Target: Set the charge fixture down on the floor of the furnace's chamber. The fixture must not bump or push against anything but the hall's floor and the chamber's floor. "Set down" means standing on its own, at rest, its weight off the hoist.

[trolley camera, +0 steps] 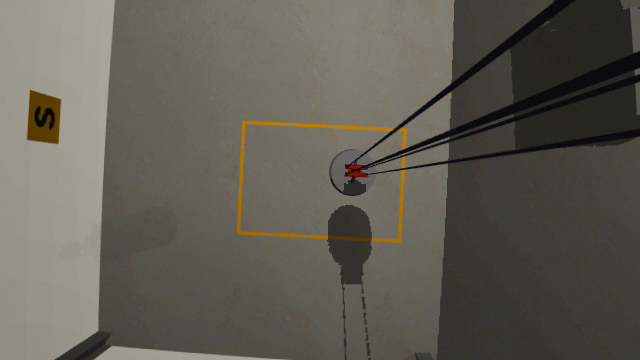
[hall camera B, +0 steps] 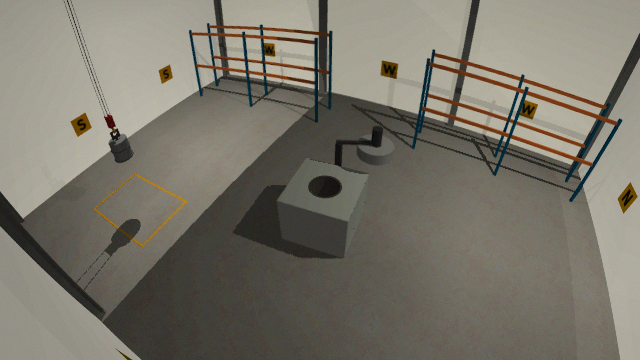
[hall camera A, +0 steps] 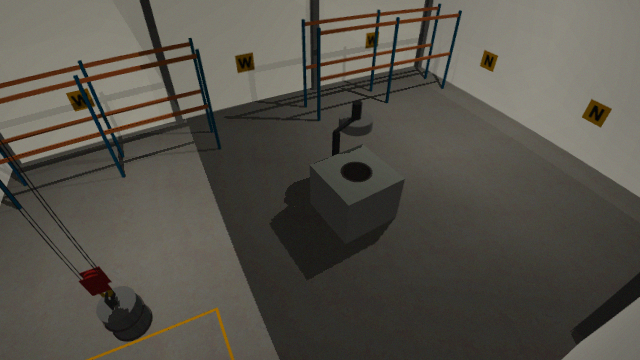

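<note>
The charge fixture point(hall camera A: 131, 320) point(hall camera B: 121, 150) point(trolley camera: 337, 172), a grey stepped cylinder, hangs upright from the crane's hook point(hall camera A: 107, 295) point(hall camera B: 115, 132) point(trolley camera: 356, 171) under the red block. It is clear of the floor; its shadow lies apart from it. In the trolley camera it appears over the right half of the yellow rectangle. The furnace point(hall camera A: 327, 197) point(hall camera B: 311, 225), a grey box, stands apart from the fixture, mid-hall. The round chamber opening point(hall camera A: 356, 171) point(hall camera B: 325, 186) in its top is uncovered. The chamber's floor cannot be made out.
A round grey lid point(hall camera A: 357, 127) point(hall camera B: 375, 154) on a dark swing arm point(hall camera A: 336, 142) point(hall camera B: 338, 154) is beside the furnace. Two racks, one point(hall camera A: 99, 126) point(hall camera B: 316, 80) and another point(hall camera A: 319, 75) point(hall camera B: 510, 131), stand along the W wall. A yellow rectangle point(hall camera A: 175, 325) point(hall camera B: 161, 188) point(trolley camera: 241, 177) marks the floor.
</note>
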